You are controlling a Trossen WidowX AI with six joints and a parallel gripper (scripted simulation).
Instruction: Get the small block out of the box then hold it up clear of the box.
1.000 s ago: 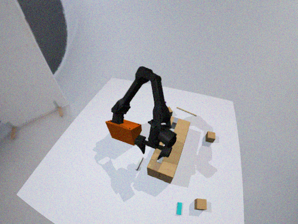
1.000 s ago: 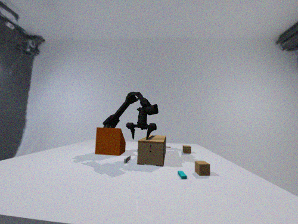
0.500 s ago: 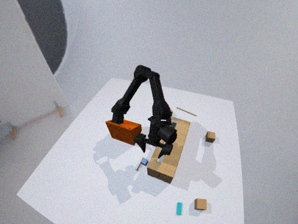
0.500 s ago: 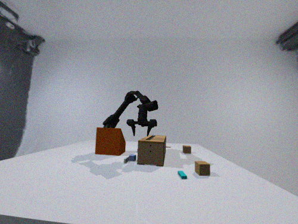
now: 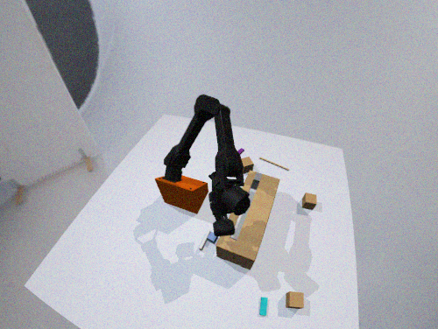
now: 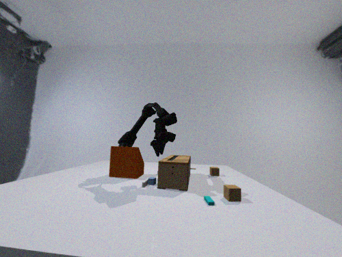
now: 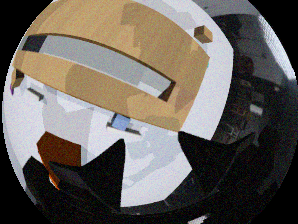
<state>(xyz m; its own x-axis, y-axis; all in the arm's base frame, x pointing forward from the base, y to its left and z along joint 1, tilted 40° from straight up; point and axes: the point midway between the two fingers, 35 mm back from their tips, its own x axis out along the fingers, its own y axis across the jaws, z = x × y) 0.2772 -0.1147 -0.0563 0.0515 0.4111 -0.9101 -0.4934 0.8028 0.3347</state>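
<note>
Now: the blue block 13 cm below my gripper tip and 4 cm behind it. The rest, counted from my gripper tip: thin wooden stick (53 cm to the left, 15 cm below, 11 cm ahead); then tan box (13 cm to the left, 9 cm below, 5 cm ahead).
</note>
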